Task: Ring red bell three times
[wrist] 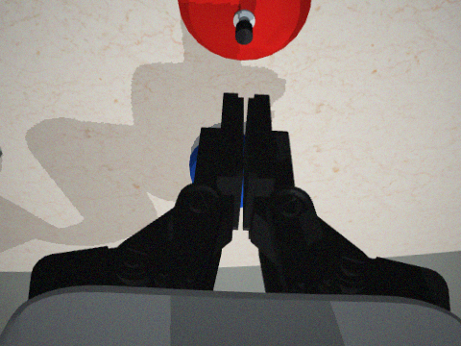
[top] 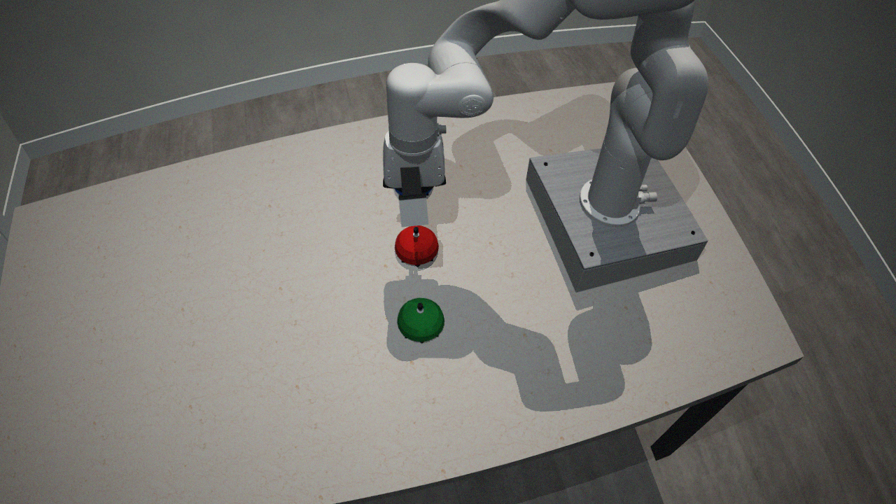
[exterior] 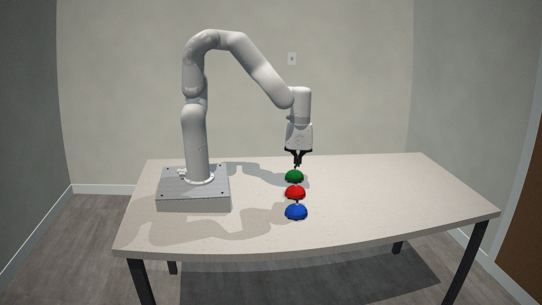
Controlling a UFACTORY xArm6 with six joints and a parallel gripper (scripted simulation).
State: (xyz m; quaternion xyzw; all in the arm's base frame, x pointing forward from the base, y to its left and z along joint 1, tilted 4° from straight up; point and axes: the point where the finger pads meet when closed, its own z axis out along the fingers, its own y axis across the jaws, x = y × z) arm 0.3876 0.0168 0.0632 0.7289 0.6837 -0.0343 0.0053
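My gripper is now 110 mm above the red bell. Round my hand: blue bell 160 mm to the right, 110 mm below, 10 mm behind; green bell 160 mm to the left, 110 mm below, 10 mm ahead.
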